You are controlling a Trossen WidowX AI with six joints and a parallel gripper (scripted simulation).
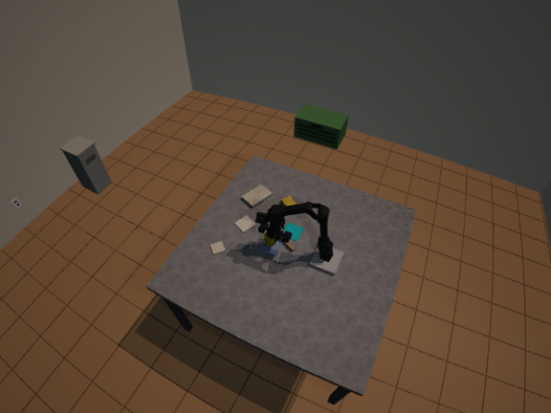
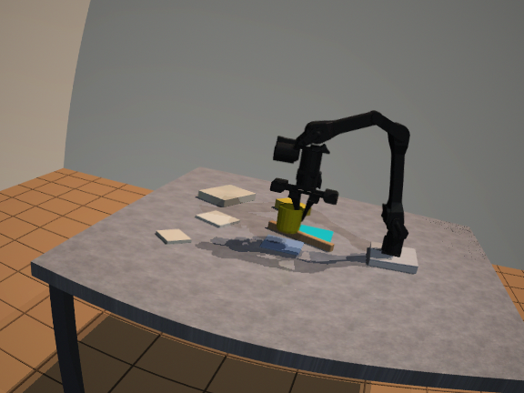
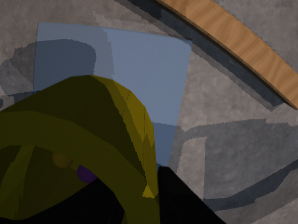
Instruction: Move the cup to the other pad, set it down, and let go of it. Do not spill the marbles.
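The cyan pad lies 170 mm to the right of my gripper tip, 90 mm below it and 20 mm behind it. From my gripper tip the other things lie so: cup 20 mm ahead; blue pad 90 mm below, 30 mm ahead; marble 30 mm ahead, 20 mm to the left, 20 mm below.
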